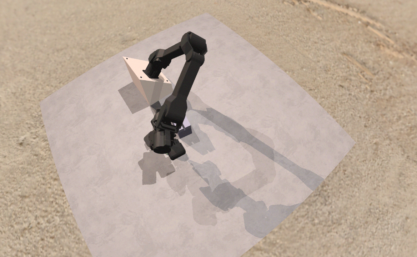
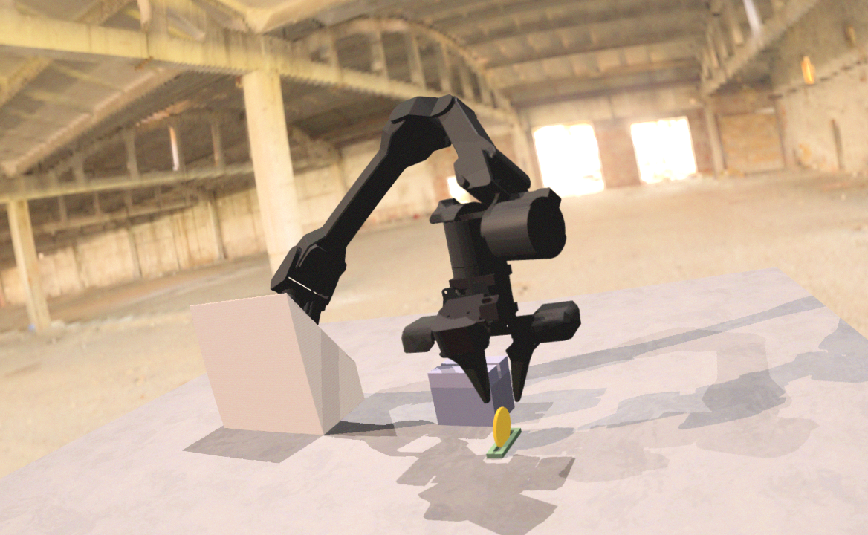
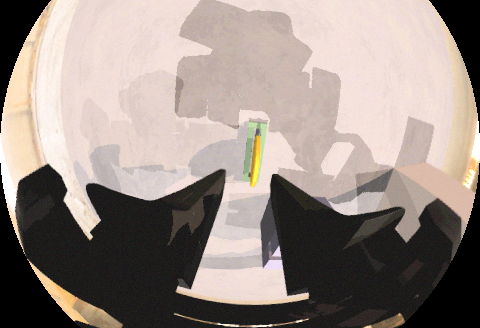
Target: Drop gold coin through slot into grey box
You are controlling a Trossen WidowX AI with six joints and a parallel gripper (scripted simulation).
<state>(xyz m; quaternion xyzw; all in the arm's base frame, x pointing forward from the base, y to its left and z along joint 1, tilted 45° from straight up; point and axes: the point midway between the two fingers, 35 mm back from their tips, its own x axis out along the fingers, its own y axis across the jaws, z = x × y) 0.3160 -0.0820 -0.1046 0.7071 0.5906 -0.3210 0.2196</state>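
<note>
My gripper tip is 1 cm past the coin and 3 cm above it.
</note>
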